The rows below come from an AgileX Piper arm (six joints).
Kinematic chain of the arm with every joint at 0, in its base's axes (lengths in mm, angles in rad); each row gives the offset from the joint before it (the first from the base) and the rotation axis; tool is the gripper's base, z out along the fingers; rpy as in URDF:
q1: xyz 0 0 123 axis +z
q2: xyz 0 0 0 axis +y
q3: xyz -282.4 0 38.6 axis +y
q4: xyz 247.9 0 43.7 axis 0.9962 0 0.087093
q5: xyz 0 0 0 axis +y
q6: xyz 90.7 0 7.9 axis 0.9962 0 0.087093
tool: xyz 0 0 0 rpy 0 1.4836 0
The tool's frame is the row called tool.
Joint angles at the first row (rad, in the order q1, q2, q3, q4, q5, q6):
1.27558 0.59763 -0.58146 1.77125 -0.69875 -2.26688
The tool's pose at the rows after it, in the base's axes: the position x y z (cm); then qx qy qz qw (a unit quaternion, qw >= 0):
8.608 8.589 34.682 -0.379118 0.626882 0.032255 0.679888
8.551 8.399 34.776 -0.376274 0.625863 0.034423 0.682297
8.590 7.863 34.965 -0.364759 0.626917 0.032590 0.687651
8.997 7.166 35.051 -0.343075 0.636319 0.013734 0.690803
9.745 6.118 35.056 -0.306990 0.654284 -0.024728 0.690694
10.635 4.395 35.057 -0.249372 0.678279 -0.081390 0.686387
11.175 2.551 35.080 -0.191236 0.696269 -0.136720 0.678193
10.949 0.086 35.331 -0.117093 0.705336 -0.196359 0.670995
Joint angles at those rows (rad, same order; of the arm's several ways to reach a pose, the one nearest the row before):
1.27569 0.59763 -0.58146 1.77121 -0.69886 -2.26685
1.27548 0.58879 -0.58146 1.77125 -0.69866 -2.26688
1.25384 0.57123 -0.58146 1.77118 -0.69500 -2.26682
1.18881 0.56360 -0.58146 1.77129 -0.69006 -2.26693
1.07484 0.56362 -0.58147 1.77131 -0.68746 -2.26694
0.90569 0.56363 -0.58145 1.77121 -0.68691 -2.26272
0.74042 0.56136 -0.58146 1.77123 -0.68688 -2.26080
0.55076 0.53542 -0.58147 1.77118 -0.68704 -2.25911

